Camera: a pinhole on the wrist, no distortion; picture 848 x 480 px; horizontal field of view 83.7 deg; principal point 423.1 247.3 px. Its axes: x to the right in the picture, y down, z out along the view. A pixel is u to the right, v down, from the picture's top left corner.
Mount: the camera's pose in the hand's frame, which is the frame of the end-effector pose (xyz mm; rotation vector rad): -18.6 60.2 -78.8 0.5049 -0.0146 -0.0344
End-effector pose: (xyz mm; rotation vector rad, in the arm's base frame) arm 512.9 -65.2 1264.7 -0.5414 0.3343 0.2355
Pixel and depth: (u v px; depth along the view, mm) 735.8 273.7 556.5
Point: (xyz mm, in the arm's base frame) 987.8 45.6 1572.5
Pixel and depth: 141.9 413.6 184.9
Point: 411.4 5.4 1390.1
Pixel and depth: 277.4 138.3 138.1
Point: 469.6 -86.8 1325.3
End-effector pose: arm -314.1 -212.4 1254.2 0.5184 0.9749 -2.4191
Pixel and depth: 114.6 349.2 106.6
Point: -227.8 -224.5 1299.6
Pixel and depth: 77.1 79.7 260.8
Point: -231.7 -136.2 1509.2
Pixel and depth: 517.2 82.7 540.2
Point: -627.4 -217.8 1622.1
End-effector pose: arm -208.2 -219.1 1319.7 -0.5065 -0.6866 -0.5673
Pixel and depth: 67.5 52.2 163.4
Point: -361.7 -208.2 1254.8
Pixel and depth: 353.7 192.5 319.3
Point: -414.5 -178.1 1420.0
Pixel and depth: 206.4 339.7 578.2
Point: -676.7 79.8 1460.9
